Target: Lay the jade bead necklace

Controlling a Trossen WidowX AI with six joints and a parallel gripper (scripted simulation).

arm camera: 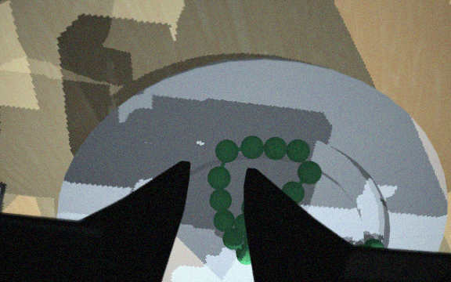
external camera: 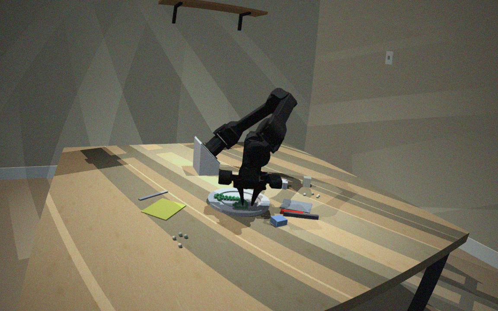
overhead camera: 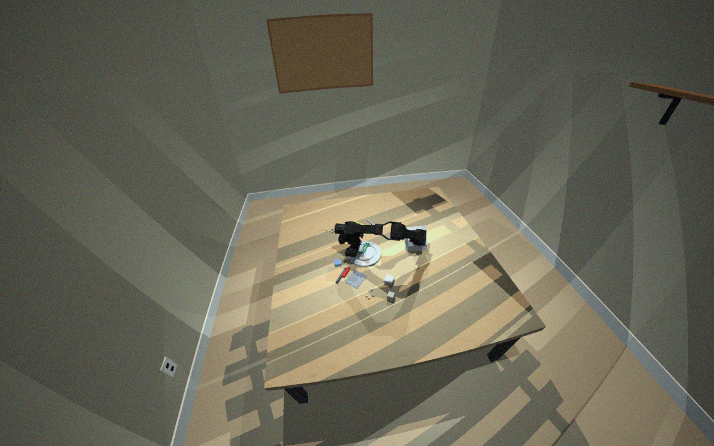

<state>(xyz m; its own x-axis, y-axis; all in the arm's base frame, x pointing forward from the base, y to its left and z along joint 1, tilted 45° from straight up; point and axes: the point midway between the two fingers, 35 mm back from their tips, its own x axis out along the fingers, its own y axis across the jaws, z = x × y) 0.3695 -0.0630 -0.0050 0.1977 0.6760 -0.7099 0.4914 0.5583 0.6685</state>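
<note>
My gripper tip is 60 mm past the round grey bead board and 10 mm above it. The rest, counted from my gripper tip: grey plate: 170 mm to the left, 40 mm ahead, 10 mm below; then blue block: 110 mm ahead, 40 mm to the left, 10 mm below; then red and black pen: 120 mm to the left, 100 mm ahead, 10 mm below.
</note>
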